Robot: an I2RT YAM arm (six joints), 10 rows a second.
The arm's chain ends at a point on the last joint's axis. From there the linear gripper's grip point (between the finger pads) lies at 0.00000 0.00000 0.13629 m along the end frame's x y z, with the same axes.
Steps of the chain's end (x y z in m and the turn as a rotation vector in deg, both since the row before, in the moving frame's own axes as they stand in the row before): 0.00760 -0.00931 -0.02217 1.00 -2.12 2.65; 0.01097 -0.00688 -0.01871 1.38 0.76 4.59; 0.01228 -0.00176 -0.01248 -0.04 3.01 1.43; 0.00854 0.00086 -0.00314 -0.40 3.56 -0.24; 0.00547 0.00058 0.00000 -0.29 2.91 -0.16
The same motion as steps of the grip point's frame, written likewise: 0.00262 -0.01180 -0.02228 1.00 -2.12 2.65; 0.01291 -0.01009 -0.01876 1.38 0.76 4.59; 0.01943 -0.00158 -0.01267 -0.04 3.01 1.43; 0.01700 0.00179 -0.00341 -0.40 3.56 -0.24; 0.01239 0.00126 -0.00018 -0.29 2.91 -0.16
